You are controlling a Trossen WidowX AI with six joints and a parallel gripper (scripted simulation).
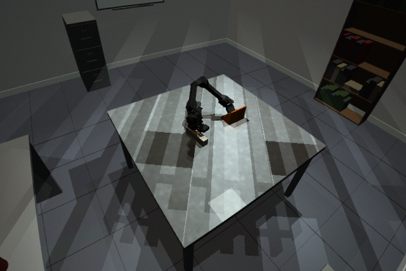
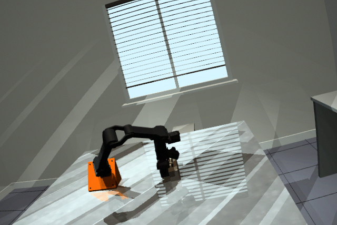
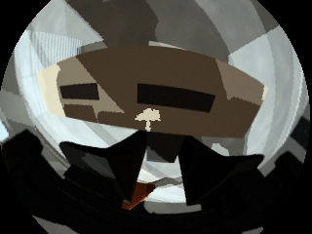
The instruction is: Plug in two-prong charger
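Now: gripper tip 2 cm short of the dark two-prong charger and 1 cm below it.
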